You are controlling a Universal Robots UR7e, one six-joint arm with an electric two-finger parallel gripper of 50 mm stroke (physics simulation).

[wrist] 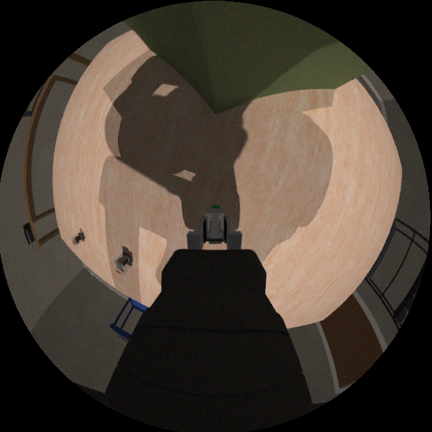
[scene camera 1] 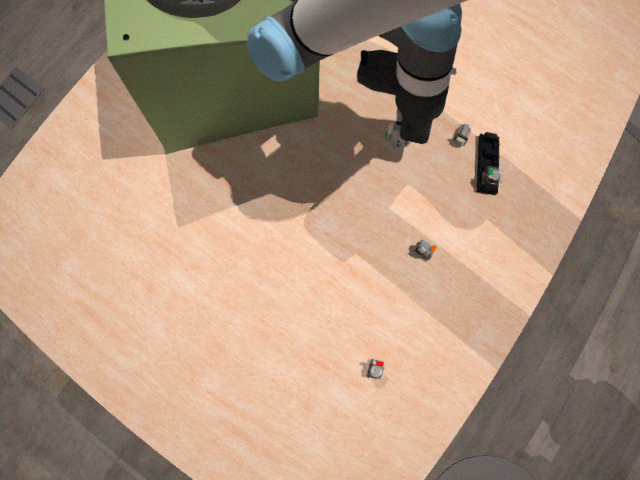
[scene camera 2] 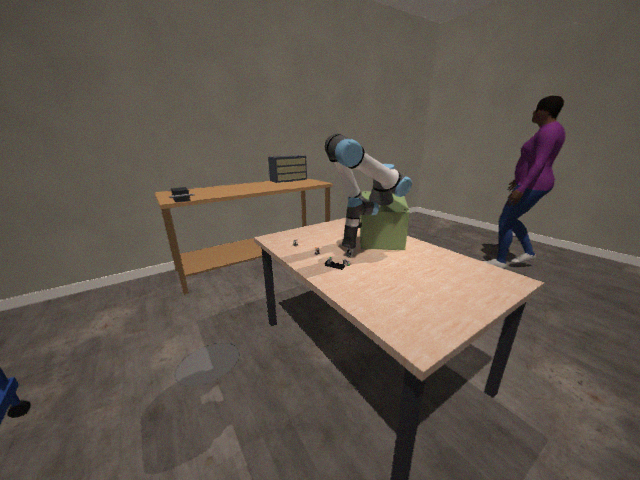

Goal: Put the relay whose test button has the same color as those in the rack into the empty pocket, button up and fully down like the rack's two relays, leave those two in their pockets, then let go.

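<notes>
My gripper is shut on a grey relay whose green button shows at its far end in the wrist view; it is low over the table, left of the rack in scene camera 1. The black rack holds a relay with a green button at its lower end in scene camera 1. Another relay with a green spot lies beside the rack's upper end, apparently outside it. The rack's upper and middle parts look dark, without a visible relay.
A relay with an orange button and one with a red button are on the table. The large green box stands close to the arm.
</notes>
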